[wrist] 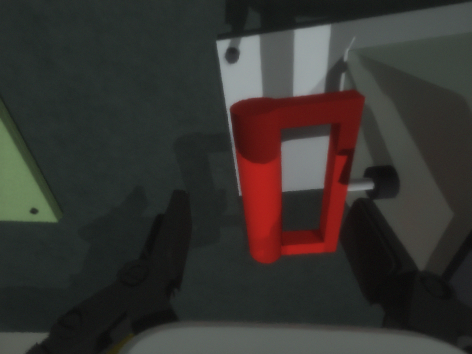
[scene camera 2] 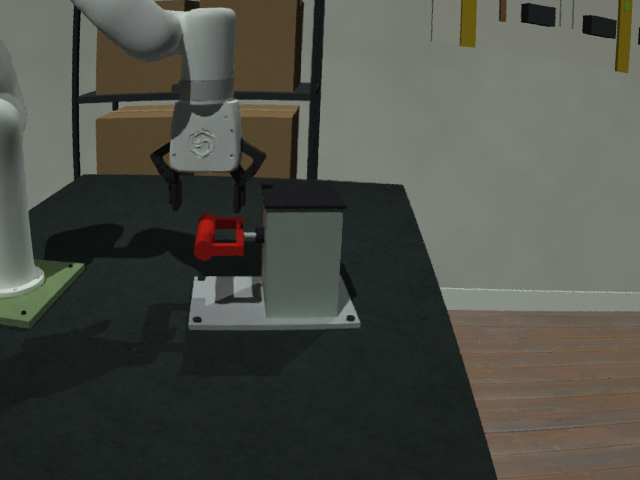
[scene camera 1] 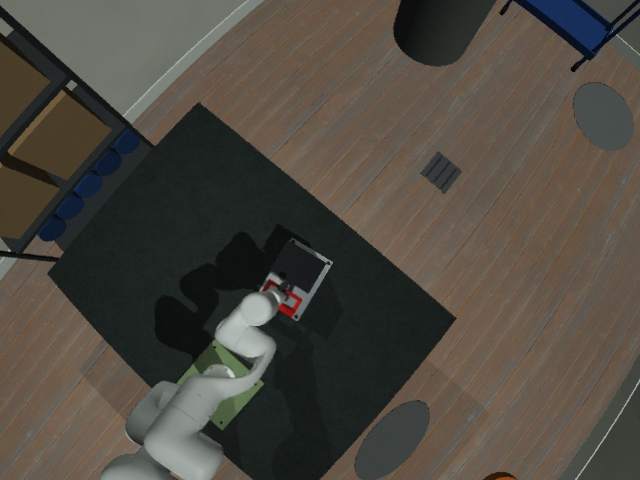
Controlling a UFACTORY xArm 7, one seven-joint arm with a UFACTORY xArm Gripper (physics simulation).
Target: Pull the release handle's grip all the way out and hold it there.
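The red release handle (scene camera 1: 287, 310) (scene camera 2: 205, 237) (wrist: 262, 200) is a rectangular loop with a thick round grip bar on the robot's side. A short silver rod (scene camera 2: 250, 235) (wrist: 360, 184) joins it to a black collar (scene camera 2: 260, 235) (wrist: 384, 182) on the pale housing (scene camera 2: 302, 263), which has a dark top. My gripper (scene camera 2: 206, 208) (wrist: 268, 213) is open and points down. In scene camera 2 its fingertips are a little above the handle, one out past the grip bar and one near the rod side. In the wrist view the handle shows between the fingers, untouched. In scene camera 1 the arm hides part of the handle.
The housing stands on a light base plate (scene camera 2: 227, 316) (wrist: 240, 80) bolted at its corners, on a black mat (scene camera 1: 361, 310) (scene camera 2: 361, 413). The arm's green mounting plate (scene camera 1: 232, 408) (scene camera 2: 51, 291) (wrist: 20, 175) lies on the robot's side. A shelf rack (scene camera 2: 316, 103) with boxes stands behind.
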